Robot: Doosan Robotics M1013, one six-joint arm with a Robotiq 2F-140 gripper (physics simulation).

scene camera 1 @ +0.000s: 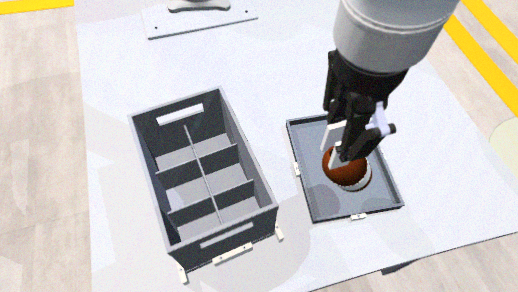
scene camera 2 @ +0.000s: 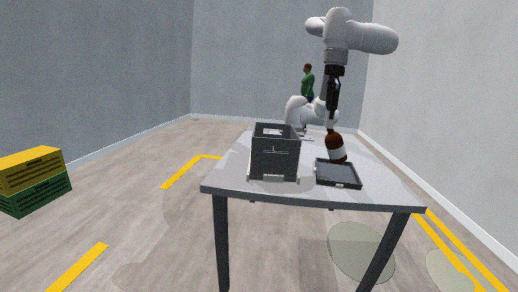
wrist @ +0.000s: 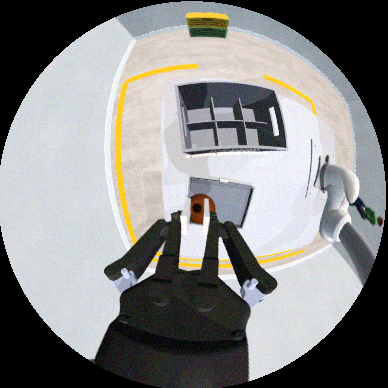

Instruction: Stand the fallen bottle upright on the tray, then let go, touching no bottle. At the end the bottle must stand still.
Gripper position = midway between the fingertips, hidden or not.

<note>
In view: my gripper (scene camera 1: 333,156) and a brown bottle (scene camera 1: 356,176).
My gripper shows as well in scene camera 2 (scene camera 2: 328,127) and in the wrist view (wrist: 197,205).
</note>
